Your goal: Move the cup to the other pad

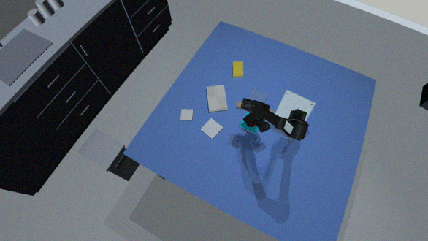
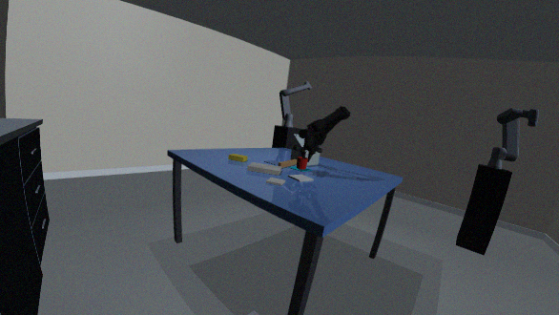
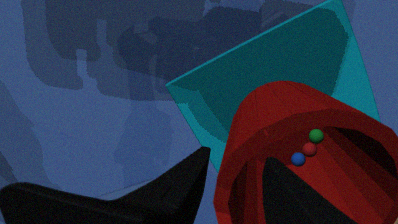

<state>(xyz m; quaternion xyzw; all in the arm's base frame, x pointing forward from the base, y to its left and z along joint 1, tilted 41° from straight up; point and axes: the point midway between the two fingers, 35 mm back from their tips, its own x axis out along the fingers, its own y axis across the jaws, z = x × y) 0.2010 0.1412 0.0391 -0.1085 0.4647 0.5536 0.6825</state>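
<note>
Now: the red cup 30 mm ahead of my gripper tip, 10 mm to the right of it and 10 mm below it. Round my gripper tip: wooden plank 60 mm ahead, 100 mm to the right, 40 mm below; then teal pad 30 mm ahead, 10 mm to the right, 60 mm below; then blue marble 30 mm ahead, 30 mm to the right, 30 mm below.
</note>
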